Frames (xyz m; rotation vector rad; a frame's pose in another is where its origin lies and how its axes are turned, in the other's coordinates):
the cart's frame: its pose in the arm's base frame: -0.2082 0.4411 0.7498 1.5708 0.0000 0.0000
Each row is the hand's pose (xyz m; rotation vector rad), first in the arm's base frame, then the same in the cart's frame.
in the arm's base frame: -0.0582 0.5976 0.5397 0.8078 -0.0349 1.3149
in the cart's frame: 0.1500 -0.2101 -0.1565 -0.5404 0.8887 0.9372
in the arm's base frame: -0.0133 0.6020 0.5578 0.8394 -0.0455 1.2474
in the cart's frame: 0.1949 -0.1920 -0.1609 -0.5321 0.8323 0.8953
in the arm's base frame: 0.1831 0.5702 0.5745 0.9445 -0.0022 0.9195
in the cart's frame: 0.3913 -0.1753 -0.1291 -0.5203 0.6304 0.6334
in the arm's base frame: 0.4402 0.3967 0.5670 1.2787 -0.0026 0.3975
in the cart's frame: 0.6484 -0.1828 0.0444 -0.2732 0.2611 0.2646
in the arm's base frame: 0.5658 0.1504 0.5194 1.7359 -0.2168 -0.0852
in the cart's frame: 0.7740 -0.2304 0.2907 0.1713 -0.1878 0.0819
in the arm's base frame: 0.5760 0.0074 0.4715 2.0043 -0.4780 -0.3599
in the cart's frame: 0.7842 -0.2783 0.4337 0.4733 -0.5002 0.0705
